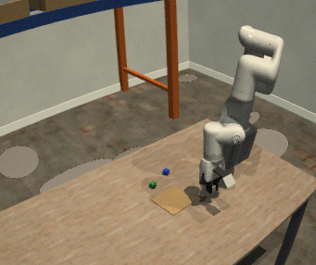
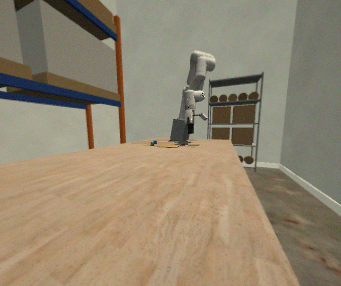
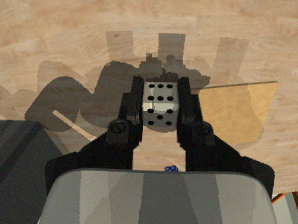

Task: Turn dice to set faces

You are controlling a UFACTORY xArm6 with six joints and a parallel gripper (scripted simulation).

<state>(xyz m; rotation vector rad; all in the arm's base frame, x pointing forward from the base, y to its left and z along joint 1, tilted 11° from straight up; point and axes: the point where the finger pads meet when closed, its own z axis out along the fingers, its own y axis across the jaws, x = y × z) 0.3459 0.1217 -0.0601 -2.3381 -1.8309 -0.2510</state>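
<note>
Right now my hand is 1 cm above the white die. From my hand the other things lie so: blue die (4 cm behind, 30 cm to the right, 10 cm below); then green die (7 cm ahead, 28 cm to the right, 10 cm below); then tan mat (8 cm ahead, 14 cm to the right, 11 cm below).
</note>
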